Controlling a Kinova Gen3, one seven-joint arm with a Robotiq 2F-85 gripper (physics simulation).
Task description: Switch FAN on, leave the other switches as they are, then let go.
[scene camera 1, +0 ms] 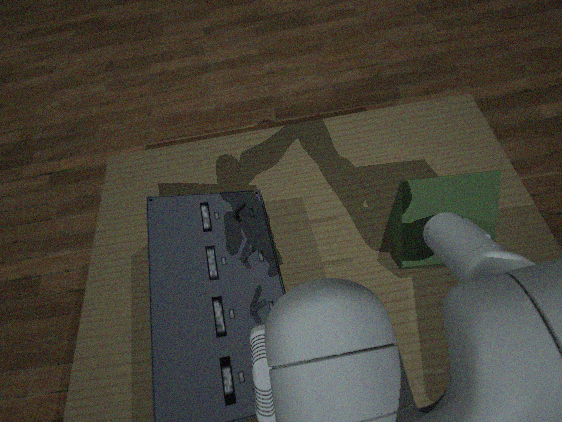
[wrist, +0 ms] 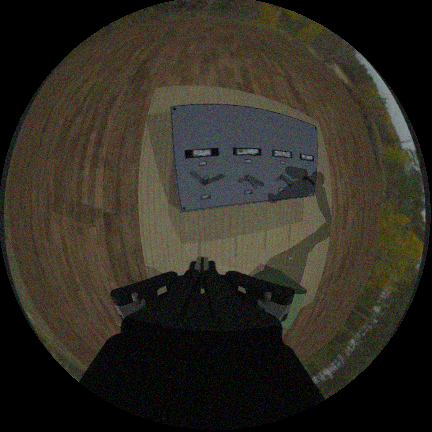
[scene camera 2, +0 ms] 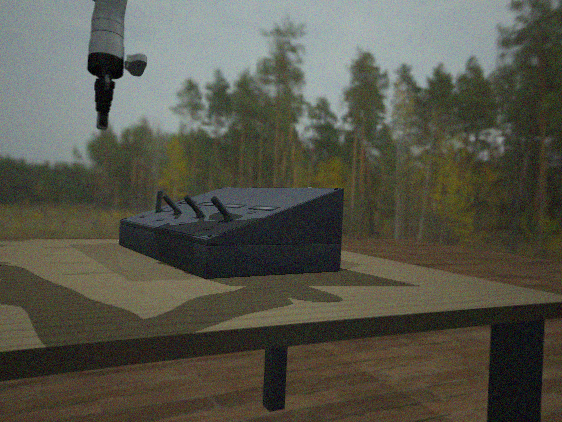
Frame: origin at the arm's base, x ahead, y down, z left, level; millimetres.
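Seen in the pictures: gripper, fingertip midpoint: (wrist: 202, 263) (scene camera 2: 101, 128); arm's base, link origin: (scene camera 1: 444, 231).
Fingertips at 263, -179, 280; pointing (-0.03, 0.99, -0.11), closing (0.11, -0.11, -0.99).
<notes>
Offsets run from my fingertips to a thing's middle, as dx, dy, dz. Level surfaces: height alone.
The blue-grey switch panel {+236, +207, -165} (scene camera 1: 180, 300) (scene camera 2: 300, 225) (wrist: 220, 125) stands on the table, its name labels blurred. The FAN lever {+128, +154, -5} (scene camera 2: 159, 201) stands about upright in scene camera 2, tilted towards the panel's raised, label side. The other three levers (scene camera 2: 171, 204) (scene camera 2: 194, 206) (scene camera 2: 220, 207) lean the opposite way, towards the low edge. The FAN label {+196, +156, +10} (scene camera 1: 227, 381) (wrist: 201, 153) is the nearest one in scene camera 1, where the arm hides the FAN lever. My gripper (scene camera 2: 102, 126) (wrist: 202, 263) is shut and empty, high above the panel and apart from every lever. The arm hides it in scene camera 1.
A green block (scene camera 1: 457, 192) (wrist: 295, 309) stands on the table {dy +265} (scene camera 1: 110, 310) (scene camera 2: 390, 300) (wrist: 167, 96), on the other side of the arm from the panel. The arm (scene camera 1: 330, 325) (scene camera 2: 107, 30) covers part of the panel in scene camera 1.
</notes>
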